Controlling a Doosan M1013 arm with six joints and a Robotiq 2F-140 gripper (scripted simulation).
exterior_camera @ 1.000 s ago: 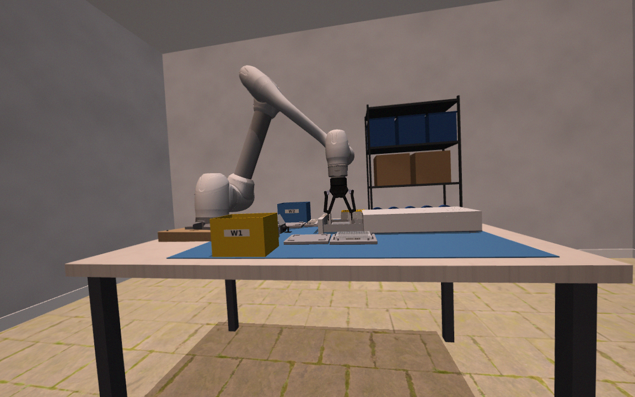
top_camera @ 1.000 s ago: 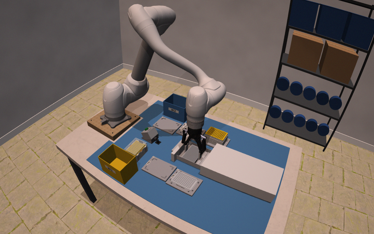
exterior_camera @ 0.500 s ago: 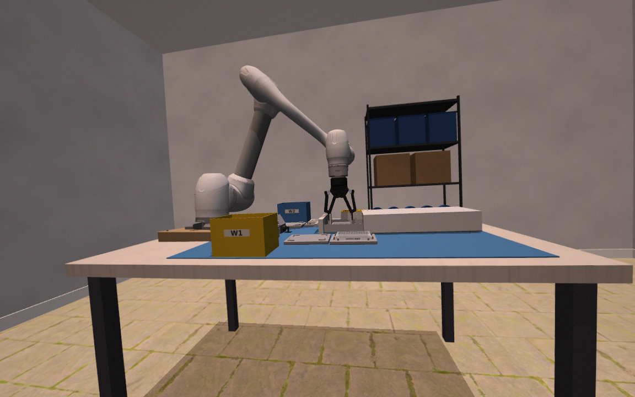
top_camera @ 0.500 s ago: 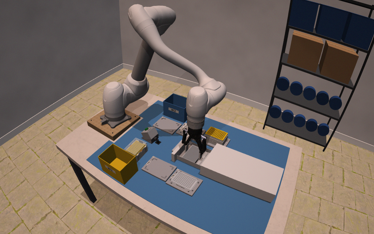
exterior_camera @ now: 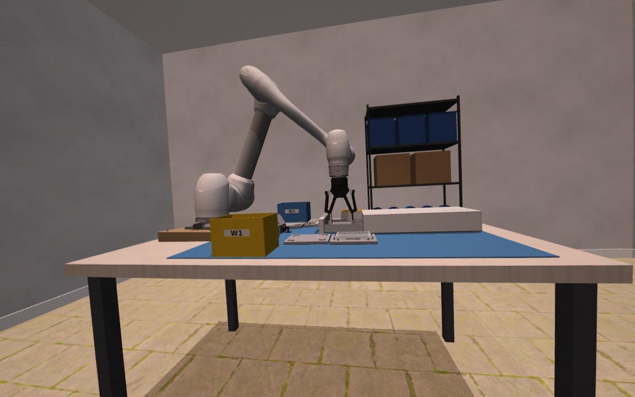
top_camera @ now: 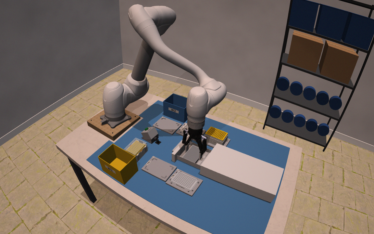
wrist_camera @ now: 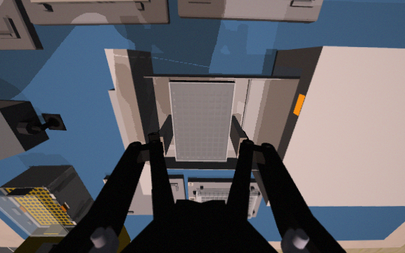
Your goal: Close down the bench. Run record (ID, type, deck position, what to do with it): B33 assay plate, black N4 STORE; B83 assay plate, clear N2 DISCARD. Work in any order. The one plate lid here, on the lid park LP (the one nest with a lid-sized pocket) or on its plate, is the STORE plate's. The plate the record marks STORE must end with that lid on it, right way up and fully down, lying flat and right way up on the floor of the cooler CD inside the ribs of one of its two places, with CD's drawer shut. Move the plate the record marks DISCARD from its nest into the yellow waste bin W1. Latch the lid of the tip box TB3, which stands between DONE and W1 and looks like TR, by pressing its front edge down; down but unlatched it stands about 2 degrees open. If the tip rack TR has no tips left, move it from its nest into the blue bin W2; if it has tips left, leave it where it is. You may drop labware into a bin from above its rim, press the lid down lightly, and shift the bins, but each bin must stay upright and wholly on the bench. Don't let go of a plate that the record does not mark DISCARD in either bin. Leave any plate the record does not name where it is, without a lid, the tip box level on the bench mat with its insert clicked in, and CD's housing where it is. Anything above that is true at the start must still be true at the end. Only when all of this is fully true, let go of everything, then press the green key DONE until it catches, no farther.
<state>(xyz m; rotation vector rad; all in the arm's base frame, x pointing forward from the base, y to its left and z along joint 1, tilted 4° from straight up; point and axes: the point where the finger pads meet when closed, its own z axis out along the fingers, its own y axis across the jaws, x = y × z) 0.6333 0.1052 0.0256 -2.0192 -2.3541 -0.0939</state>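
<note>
The clear plate lid lies 10 mm below my hand. Also, from my hand: cooler CD 170 mm ahead, 30 mm to the left, 10 mm below; black plate 20 mm below; cooler drawer 40 mm ahead, 20 mm below, 10 mm to the left.
</note>
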